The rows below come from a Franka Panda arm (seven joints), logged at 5 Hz.
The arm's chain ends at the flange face. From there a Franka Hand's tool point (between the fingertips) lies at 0.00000 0.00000 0.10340 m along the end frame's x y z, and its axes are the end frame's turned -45 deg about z.
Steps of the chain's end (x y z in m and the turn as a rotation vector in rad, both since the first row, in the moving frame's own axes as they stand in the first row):
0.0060, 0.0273, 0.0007, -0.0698, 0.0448, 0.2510
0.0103, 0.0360, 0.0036, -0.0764, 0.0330, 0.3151
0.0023, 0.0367, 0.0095, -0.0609, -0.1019, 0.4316
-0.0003, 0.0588, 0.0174, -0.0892, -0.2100, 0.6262
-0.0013, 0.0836, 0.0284, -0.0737, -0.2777, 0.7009
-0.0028, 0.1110, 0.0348, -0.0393, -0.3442, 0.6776
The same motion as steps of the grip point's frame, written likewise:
-0.0179, 0.0316, 0.0003, -0.0810, -0.0177, 0.2510
-0.0225, 0.0401, 0.0032, -0.0774, -0.0307, 0.3151
-0.0352, 0.0222, 0.0088, 0.0290, -0.1151, 0.4316
-0.0594, 0.0266, 0.0148, 0.0854, -0.2116, 0.6262
-0.0784, 0.0361, 0.0243, 0.1442, -0.2485, 0.7009
-0.0987, 0.0473, 0.0289, 0.2156, -0.2712, 0.6776

